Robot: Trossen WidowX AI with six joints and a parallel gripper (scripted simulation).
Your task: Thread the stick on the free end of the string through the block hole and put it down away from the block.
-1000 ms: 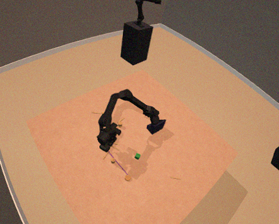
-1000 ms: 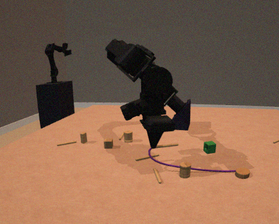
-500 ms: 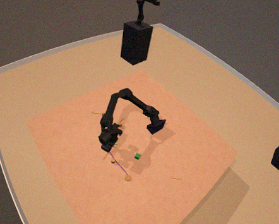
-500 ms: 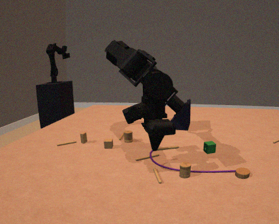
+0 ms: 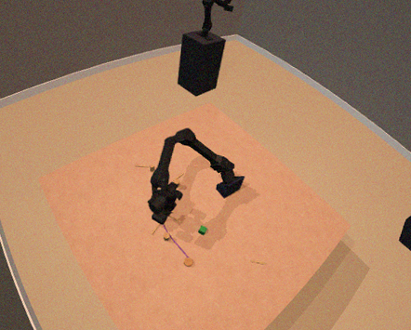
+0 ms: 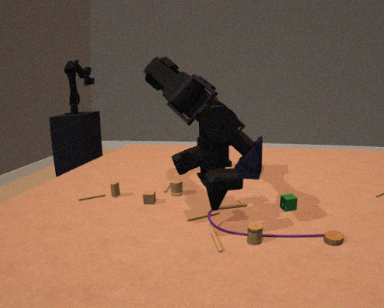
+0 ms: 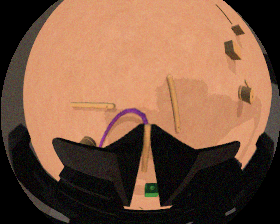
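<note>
The green block is 8 cm behind my gripper tip, 17 cm to the left of it and 2 cm below it. The rest, counted from my gripper tip: round wooden button: 8 cm ahead, 24 cm to the left, 3 cm below; then wooden cylinder: 7 cm ahead, 8 cm to the left, 2 cm below; then wooden cube: 10 cm behind, 17 cm to the right, 2 cm below.
</note>
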